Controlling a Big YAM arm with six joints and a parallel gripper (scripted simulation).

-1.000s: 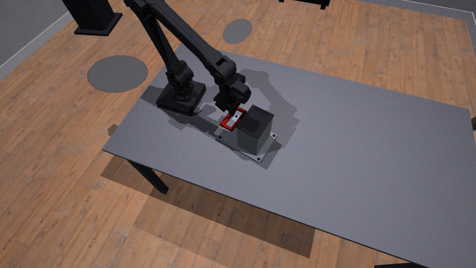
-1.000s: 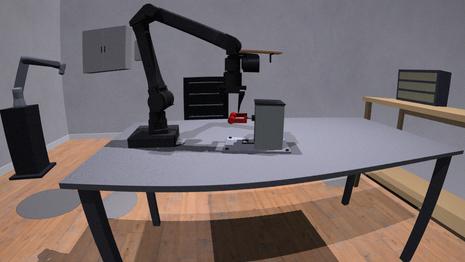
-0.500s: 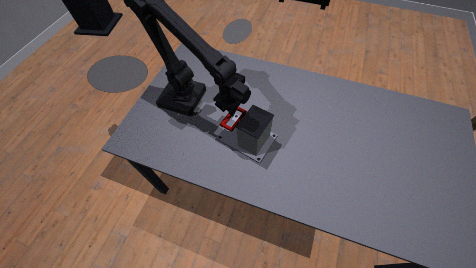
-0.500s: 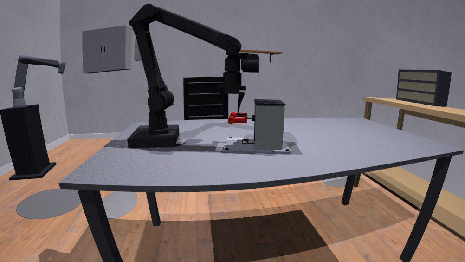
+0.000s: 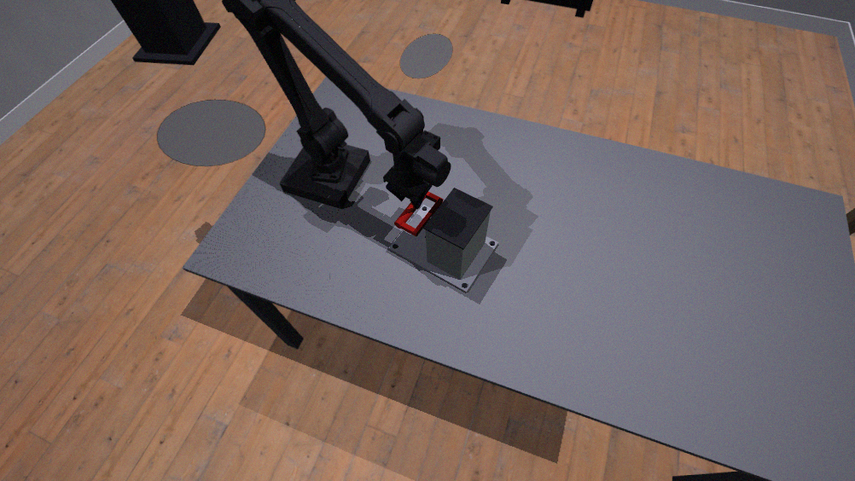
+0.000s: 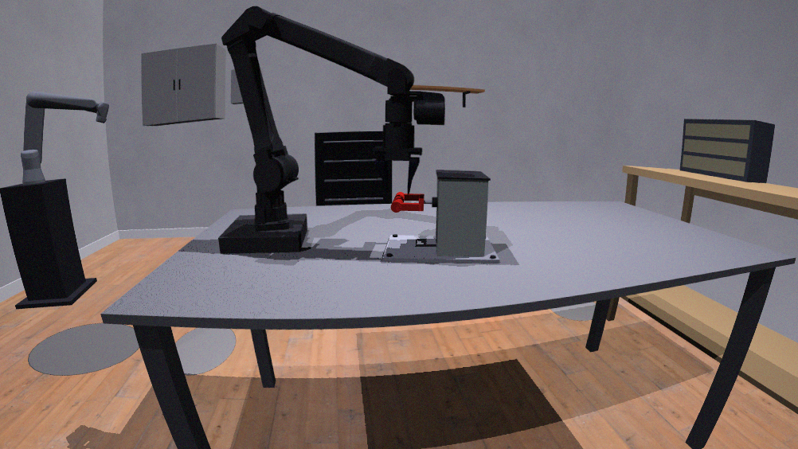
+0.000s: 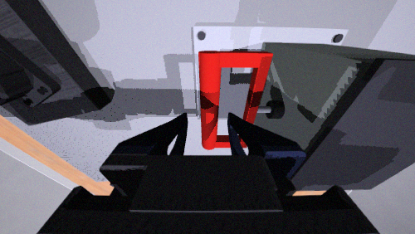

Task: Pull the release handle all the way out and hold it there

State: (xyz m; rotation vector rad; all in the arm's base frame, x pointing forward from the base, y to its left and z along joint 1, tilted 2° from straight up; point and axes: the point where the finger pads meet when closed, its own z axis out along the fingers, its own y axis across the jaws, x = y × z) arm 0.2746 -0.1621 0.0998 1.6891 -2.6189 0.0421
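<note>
The bolted base plate lies 13 cm below my hand, 9 cm ahead of it and 4 cm to the right of it.
</note>
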